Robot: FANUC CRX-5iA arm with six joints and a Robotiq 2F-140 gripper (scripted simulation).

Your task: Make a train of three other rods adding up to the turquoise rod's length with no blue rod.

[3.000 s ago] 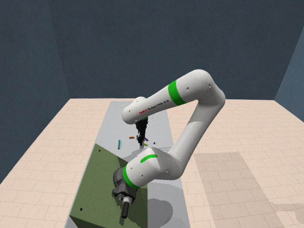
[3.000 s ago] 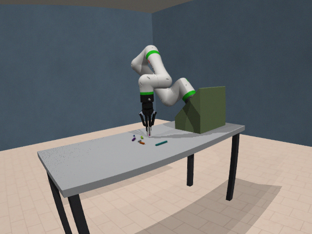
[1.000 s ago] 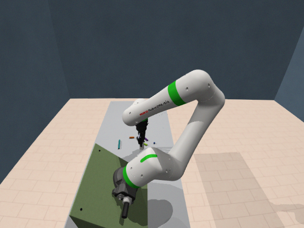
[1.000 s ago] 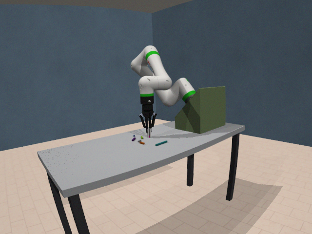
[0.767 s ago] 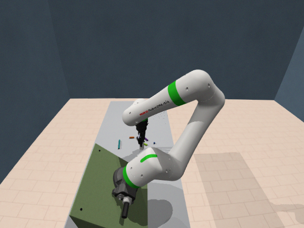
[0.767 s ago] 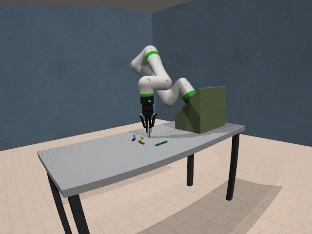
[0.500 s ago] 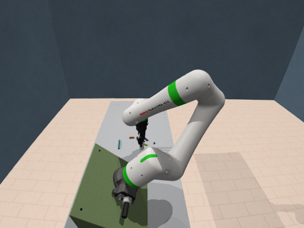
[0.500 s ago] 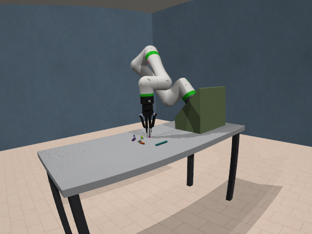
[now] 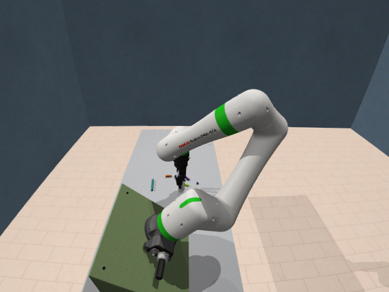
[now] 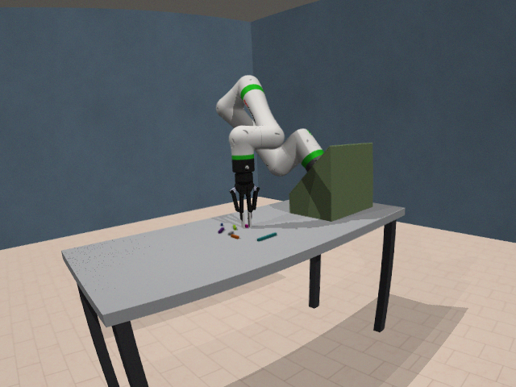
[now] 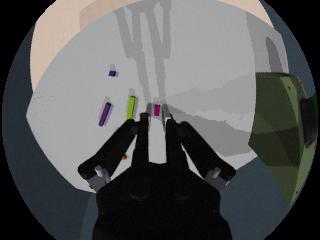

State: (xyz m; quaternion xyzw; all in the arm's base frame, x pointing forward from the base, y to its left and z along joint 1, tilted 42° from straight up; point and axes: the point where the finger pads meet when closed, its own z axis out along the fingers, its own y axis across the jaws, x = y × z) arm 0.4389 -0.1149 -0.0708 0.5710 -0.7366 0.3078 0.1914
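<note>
The magenta rod lies 3 cm below my hand. The rest, counted from my hand: small blue rod: 7 cm ahead, 10 cm to the right, 3 cm below; then purple rod: 12 cm ahead, 2 cm to the right, 3 cm below; then lime rod: 5 cm ahead, 2 cm to the right, 3 cm below.
</note>
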